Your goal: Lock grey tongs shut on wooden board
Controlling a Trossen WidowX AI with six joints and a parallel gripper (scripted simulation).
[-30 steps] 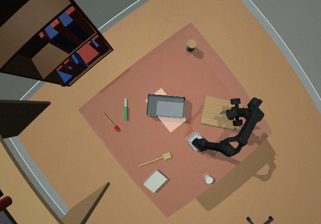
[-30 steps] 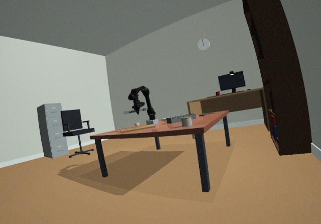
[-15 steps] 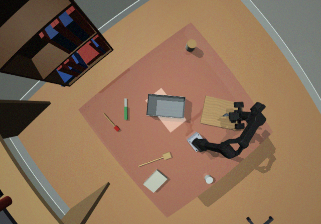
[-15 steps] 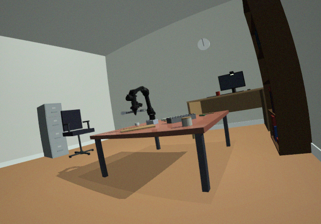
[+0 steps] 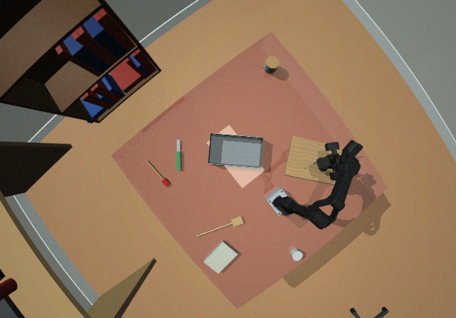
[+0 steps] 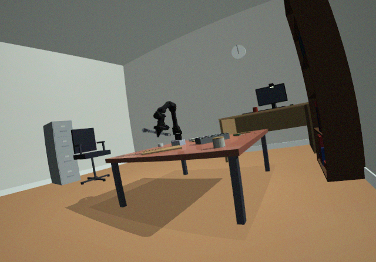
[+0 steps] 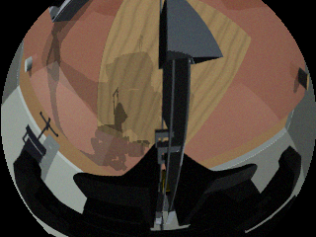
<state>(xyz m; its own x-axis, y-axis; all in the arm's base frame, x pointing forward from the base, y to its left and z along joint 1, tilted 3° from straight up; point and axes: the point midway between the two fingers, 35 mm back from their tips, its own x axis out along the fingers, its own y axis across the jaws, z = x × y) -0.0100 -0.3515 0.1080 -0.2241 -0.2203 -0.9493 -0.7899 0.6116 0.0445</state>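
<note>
The wooden board is 1 cm ahead of my gripper tip, 2 cm to the left of it and 12 cm below it. Also, from my gripper tip: grey roasting tin (40 cm ahead, 33 cm to the left, 10 cm below); pale flat block (85 cm to the left, 12 cm below); cork-topped jar (62 cm ahead, 19 cm to the right, 10 cm below).
</note>
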